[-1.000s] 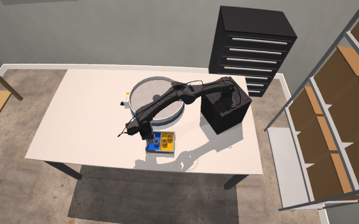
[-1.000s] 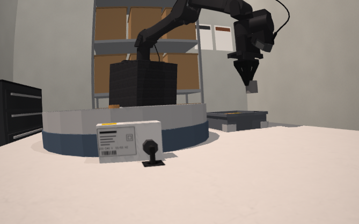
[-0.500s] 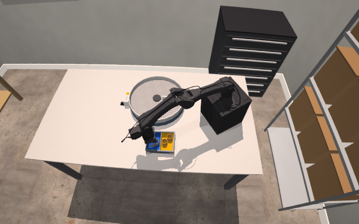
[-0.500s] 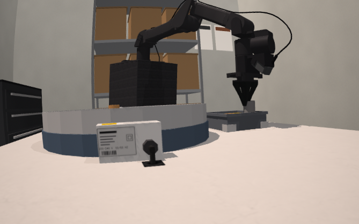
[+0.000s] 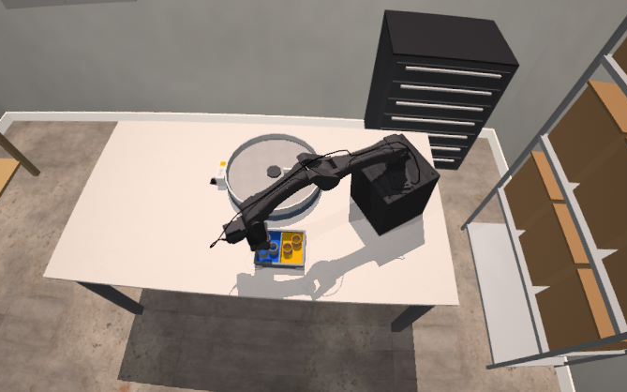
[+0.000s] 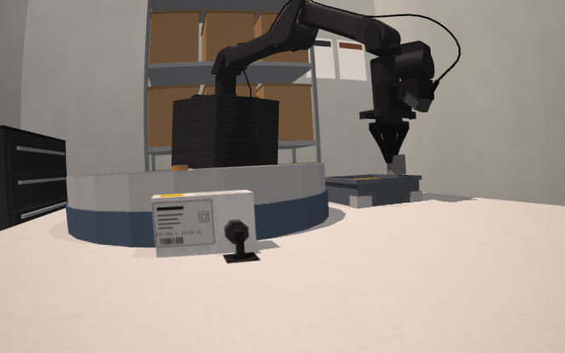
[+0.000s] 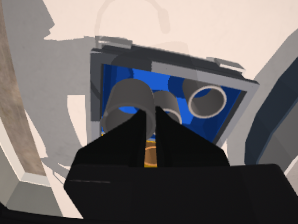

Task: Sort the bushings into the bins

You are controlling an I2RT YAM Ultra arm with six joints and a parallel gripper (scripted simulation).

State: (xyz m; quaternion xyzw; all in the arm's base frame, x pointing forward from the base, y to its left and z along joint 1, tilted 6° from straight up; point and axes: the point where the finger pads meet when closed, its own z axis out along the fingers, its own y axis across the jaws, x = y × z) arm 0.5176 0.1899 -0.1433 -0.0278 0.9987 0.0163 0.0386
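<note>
The blue bin is 70 mm below my hand, 20 mm to the right of it and 20 mm behind it. The rest, counted from my hand: yellow bin (110 mm behind, 70 mm below, 10 mm to the right); then round grey turntable (370 mm to the right, 50 mm behind, 30 mm below).
</note>
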